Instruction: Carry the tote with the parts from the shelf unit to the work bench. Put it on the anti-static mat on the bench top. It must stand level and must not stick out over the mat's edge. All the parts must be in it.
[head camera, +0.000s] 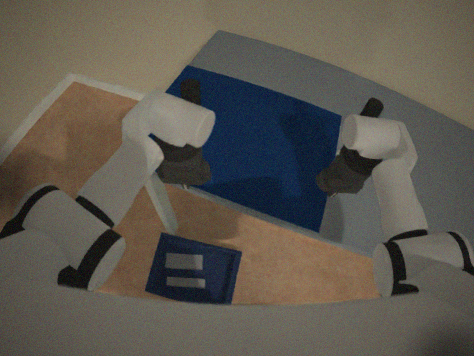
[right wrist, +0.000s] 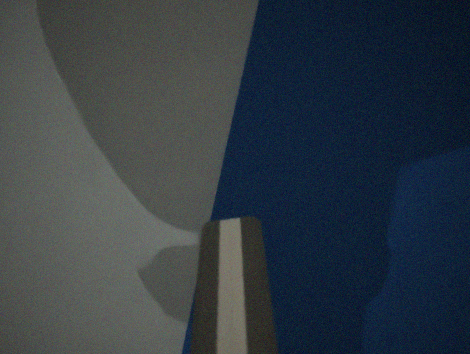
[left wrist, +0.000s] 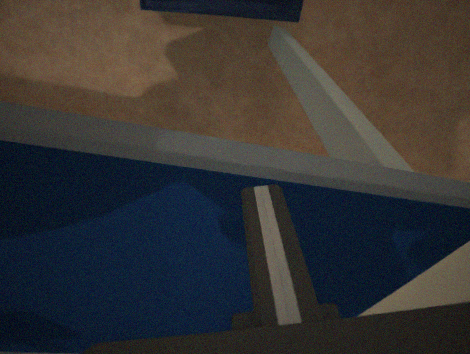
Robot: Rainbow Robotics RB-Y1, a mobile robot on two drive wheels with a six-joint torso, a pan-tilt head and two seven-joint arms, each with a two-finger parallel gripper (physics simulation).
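Places are measured from the robot's base along level axes (x ahead, y left, z up), in millimetres.
Pixels of known places: left gripper, fingertip midpoint: (head camera: 186, 185) (left wrist: 260, 199); right gripper, fingertip midpoint: (head camera: 330, 193) (right wrist: 234, 239).
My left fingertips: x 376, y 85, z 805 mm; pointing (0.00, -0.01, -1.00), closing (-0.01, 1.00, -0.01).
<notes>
Behind a point stands the place of what it marks.
The dark blue tote (head camera: 220, 280) {x 242, y -27, z 19 mm} (left wrist: 222, 10) {x 398, y 77, z 134 mm} lies on the brown floor in front of the bench, at the bottom of the head view. Two grey parts (head camera: 184, 261) {x 323, y 157, z 59 mm} (head camera: 185, 282) {x 212, y 141, z 92 mm} show in it. The blue mat (head camera: 245, 130) {x 594, y -66, z 765 mm} (left wrist: 125, 265) {x 491, y -37, z 766 mm} (right wrist: 325, 100) {x 349, y -254, z 765 mm} lies on the grey bench top (head camera: 280, 57) {x 1003, y -211, z 764 mm} (right wrist: 55, 210) {x 387, y -379, z 763 mm}, and no tote is on it. My left gripper (head camera: 185, 186) {x 376, y 85, z 805 mm} (left wrist: 260, 199) {x 376, y 85, z 805 mm} is shut and empty over the mat's front part at its left. My right gripper (head camera: 334, 194) {x 375, y -292, z 805 mm} (right wrist: 234, 239) {x 375, y -292, z 805 mm} is shut and empty near the mat's right edge. Both are away from the tote.
A pale bench leg (head camera: 162, 205) {x 481, y 228, z 402 mm} (left wrist: 335, 115) {x 484, y 227, z 560 mm} stands under the bench's front edge (left wrist: 200, 150) {x 378, y 54, z 758 mm}, between the left arm and the tote. Brown floor (head camera: 290, 265) {x 331, y -398, z 1 mm} lies around the tote. A white skirting (head camera: 105, 85) {x 1552, y 931, z 61 mm} and a beige wall (head camera: 100, 35) {x 1527, y 825, z 526 mm} are behind.
</notes>
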